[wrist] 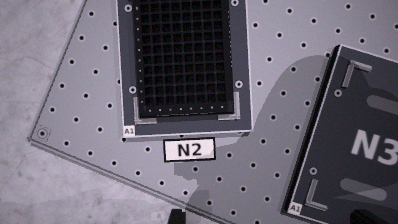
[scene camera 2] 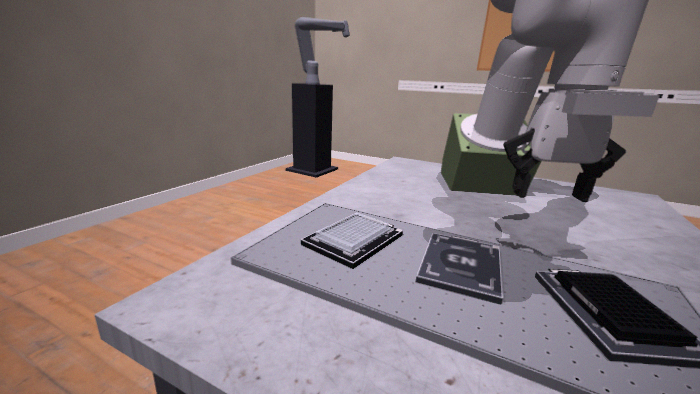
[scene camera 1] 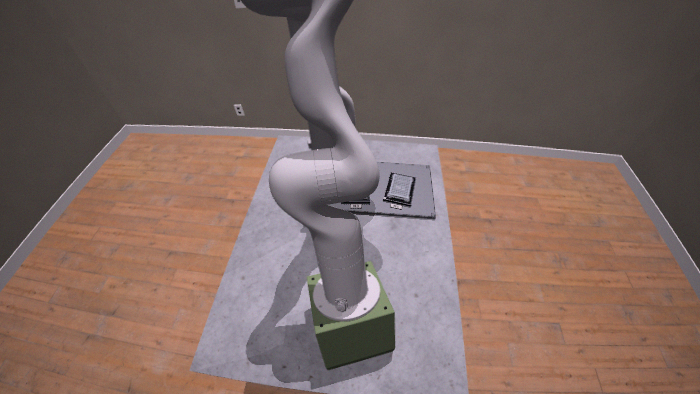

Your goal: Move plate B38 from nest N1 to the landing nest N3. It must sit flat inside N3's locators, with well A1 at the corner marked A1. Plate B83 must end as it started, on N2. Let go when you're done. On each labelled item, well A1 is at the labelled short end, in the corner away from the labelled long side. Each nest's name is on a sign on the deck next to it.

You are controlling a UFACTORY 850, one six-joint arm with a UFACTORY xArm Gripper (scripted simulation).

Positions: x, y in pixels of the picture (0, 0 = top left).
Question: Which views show the black well plate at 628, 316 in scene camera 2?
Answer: The wrist view and scene camera 2 only.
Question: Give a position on an N2 sign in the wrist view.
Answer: At 188, 149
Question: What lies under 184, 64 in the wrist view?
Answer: A black well plate.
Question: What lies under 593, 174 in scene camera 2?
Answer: My gripper.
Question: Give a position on a clear well plate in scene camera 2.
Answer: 356, 231
